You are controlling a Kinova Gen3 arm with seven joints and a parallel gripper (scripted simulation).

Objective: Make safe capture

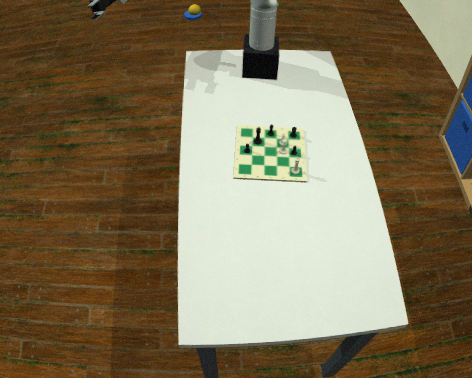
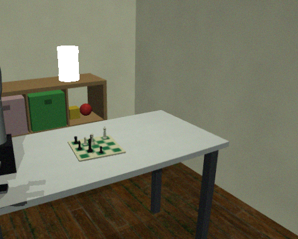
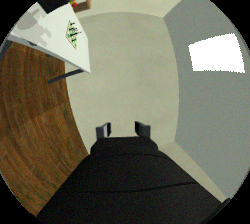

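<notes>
Now: hand 42 cm short of the tall black piece, 59 cm to the right of it and 25 cm above it. Round my hand: tall white piece 54 cm ahead, 70 cm to the left, 25 cm below; then green-and-cream chessboard 46 cm ahead, 63 cm to the left, 29 cm below.
</notes>
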